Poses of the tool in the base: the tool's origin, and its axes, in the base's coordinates. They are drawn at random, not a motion.
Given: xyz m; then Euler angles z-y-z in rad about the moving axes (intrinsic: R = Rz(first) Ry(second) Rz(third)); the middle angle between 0 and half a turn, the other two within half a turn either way.
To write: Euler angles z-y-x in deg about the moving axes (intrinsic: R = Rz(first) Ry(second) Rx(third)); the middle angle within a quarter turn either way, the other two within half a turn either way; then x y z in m. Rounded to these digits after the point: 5 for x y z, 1 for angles.
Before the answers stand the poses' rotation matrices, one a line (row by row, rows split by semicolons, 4 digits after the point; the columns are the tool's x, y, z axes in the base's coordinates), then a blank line. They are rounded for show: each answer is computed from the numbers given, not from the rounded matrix.
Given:
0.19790 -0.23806 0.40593 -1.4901 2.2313 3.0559
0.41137 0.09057 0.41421 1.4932 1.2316 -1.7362
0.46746 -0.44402 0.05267 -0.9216 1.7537 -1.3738
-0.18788 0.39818 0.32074 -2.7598 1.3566 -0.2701
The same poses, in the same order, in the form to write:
0.1346 -0.9889 0.0637; -0.6024 -0.1327 -0.7871; 0.7868 0.0676 -0.6135
0.9791 0.1896 0.0731; -0.1311 0.3144 0.9402; 0.1553 -0.9302 0.3327
-0.8027 0.0481 0.5945; -0.5645 0.2604 -0.7833; -0.1925 -0.9643 -0.1819
-0.2895 0.3064 -0.9068; 0.1713 -0.9155 -0.3641; -0.9417 -0.2607 0.2126

-77.4 -51.9 173.7 0.19790 -0.23806 0.40593
-7.6 -8.9 -70.3 0.41137 0.09057 0.41421
-144.9 11.1 -100.7 0.46746 -0.44402 0.05267
149.4 70.3 -50.8 -0.18788 0.39818 0.32074

